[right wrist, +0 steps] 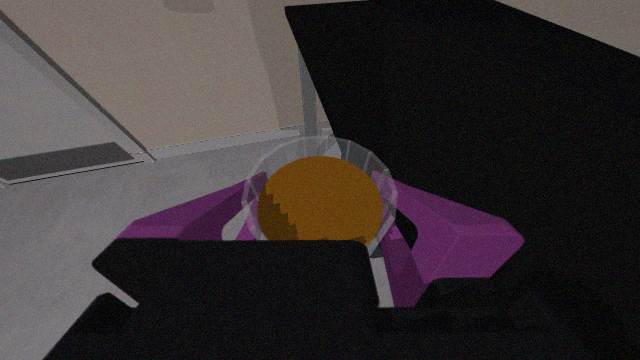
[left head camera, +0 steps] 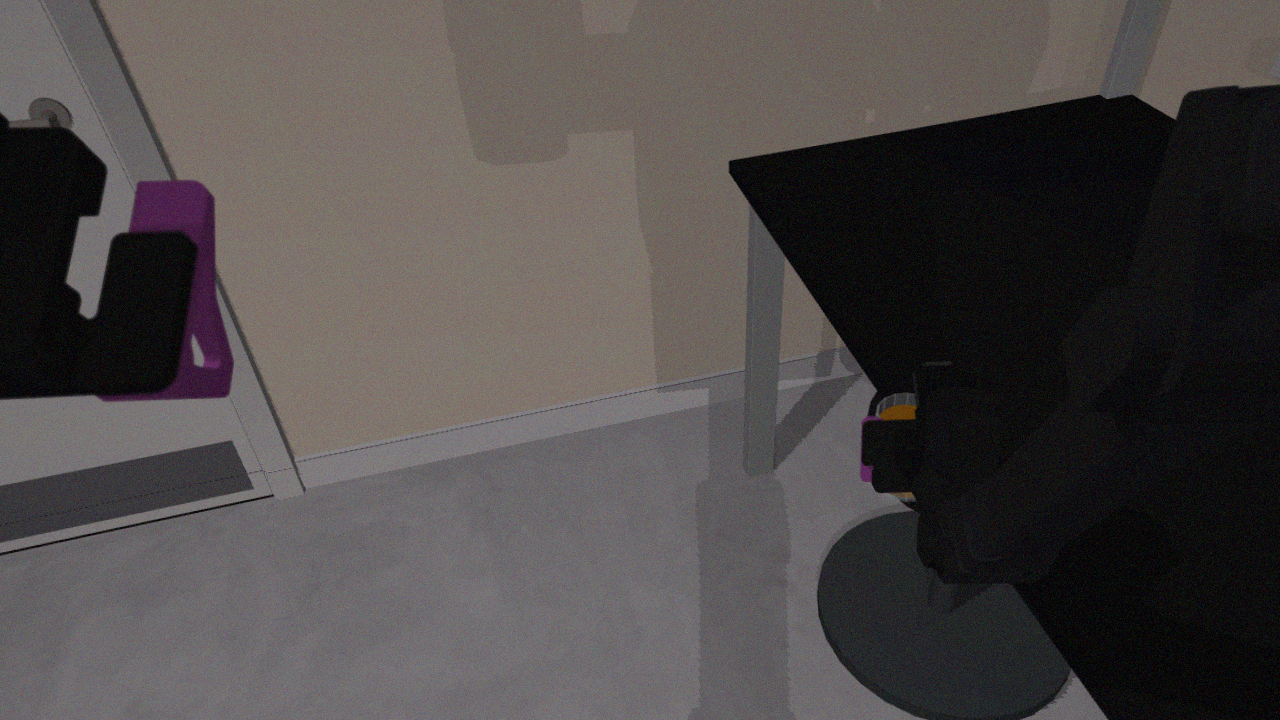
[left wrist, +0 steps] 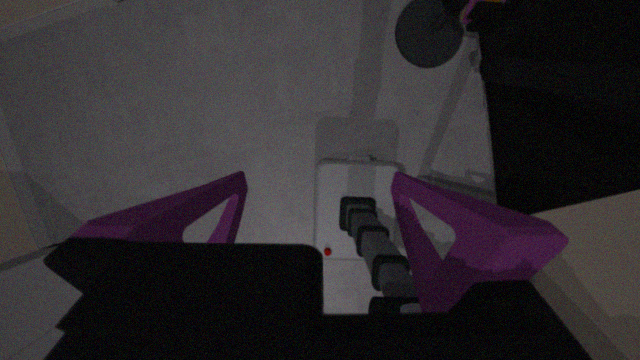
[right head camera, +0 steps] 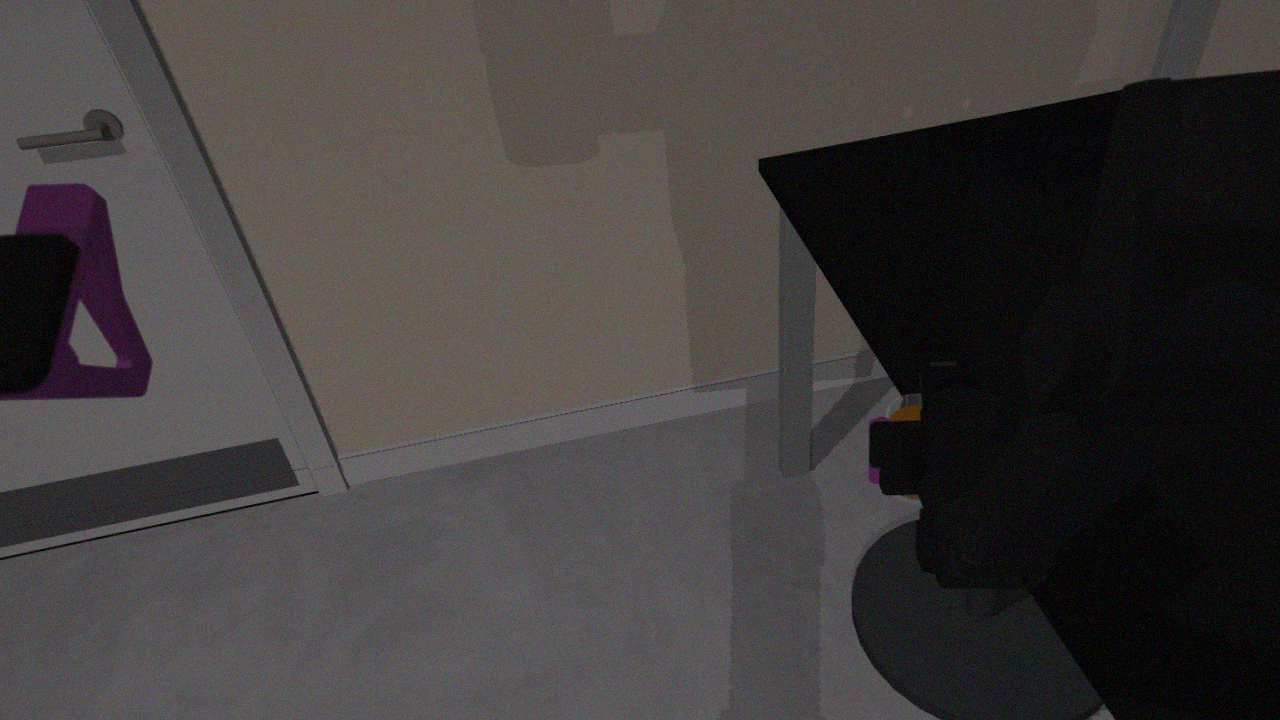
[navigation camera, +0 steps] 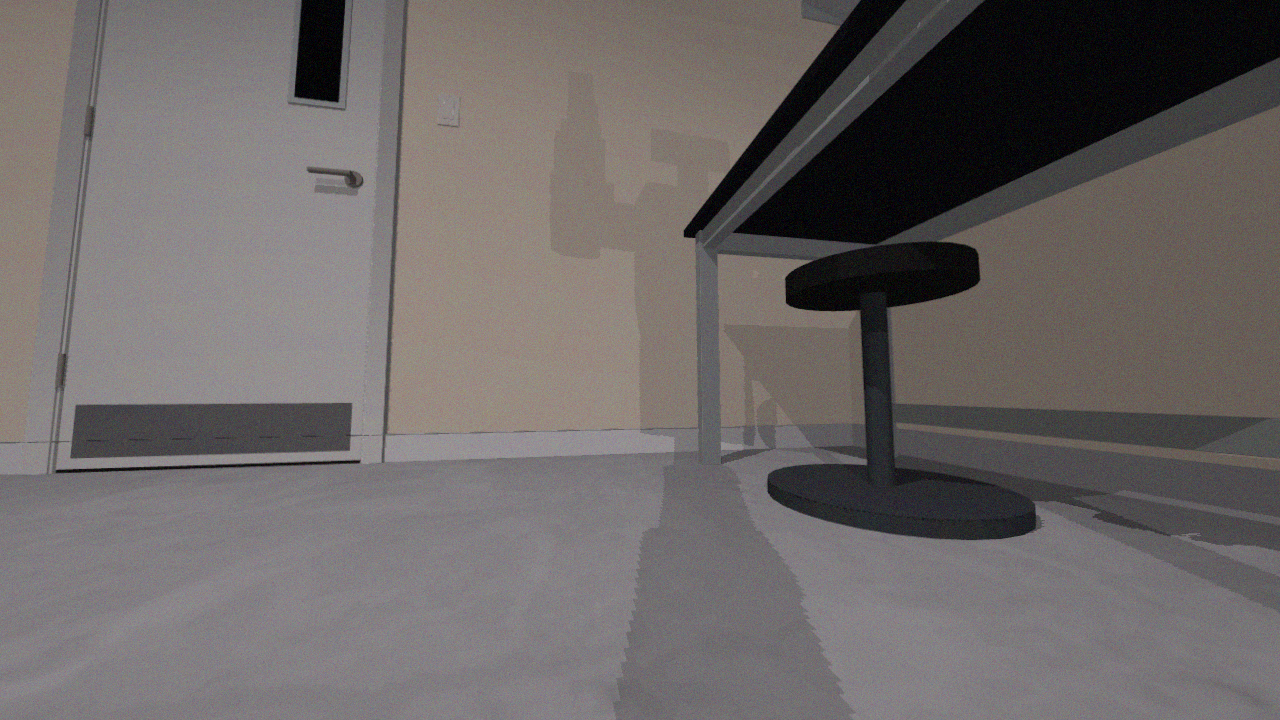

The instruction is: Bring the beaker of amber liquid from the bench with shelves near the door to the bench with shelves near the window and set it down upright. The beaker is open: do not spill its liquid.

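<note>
The clear beaker of amber liquid [right wrist: 320, 200] [left head camera: 897, 412] [right head camera: 907, 414] is held in my right gripper [right wrist: 319, 179], which is shut on it. In the right wrist view it looks upright, with the liquid below the rim. In the head views it shows beside the edge of a black bench top [left head camera: 984, 179] [right head camera: 984, 170] [right wrist: 450, 100], partly hidden by the dark right arm. My left gripper [left wrist: 319, 179] is open, with its purple fingers wide apart above the robot's own base. The bench with shelves near the window cannot be made out.
A round dark stool [navigation camera: 881, 277] stands below the bench corner; its base [left head camera: 930, 617] [right head camera: 966, 635] shows on the floor under the beaker. A grey bench leg [left head camera: 763, 358] [navigation camera: 708, 358] stands behind it. A white door [navigation camera: 223, 268] is at the left, beside a beige wall [navigation camera: 510, 313].
</note>
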